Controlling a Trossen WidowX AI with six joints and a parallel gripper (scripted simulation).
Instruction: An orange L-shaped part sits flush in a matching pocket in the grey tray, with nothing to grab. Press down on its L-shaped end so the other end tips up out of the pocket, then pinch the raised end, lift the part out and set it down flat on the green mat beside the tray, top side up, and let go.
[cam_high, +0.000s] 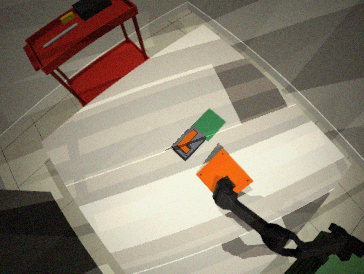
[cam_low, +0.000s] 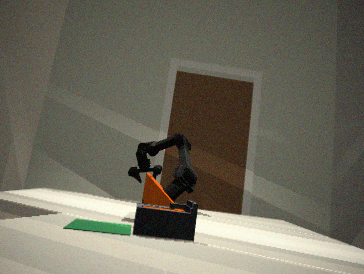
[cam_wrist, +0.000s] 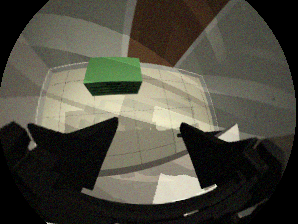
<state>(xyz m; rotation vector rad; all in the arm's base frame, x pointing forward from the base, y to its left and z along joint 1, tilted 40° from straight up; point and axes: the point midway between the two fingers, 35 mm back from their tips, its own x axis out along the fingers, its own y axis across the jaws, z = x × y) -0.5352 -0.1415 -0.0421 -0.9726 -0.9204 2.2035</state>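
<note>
My gripper tip is 820 mm short of the orange L-shaped part, 130 mm to the right of it and 50 mm above it. The rest, counted from my gripper tip: green mat: 840 mm ahead, 30 mm to the right, 120 mm below.
</note>
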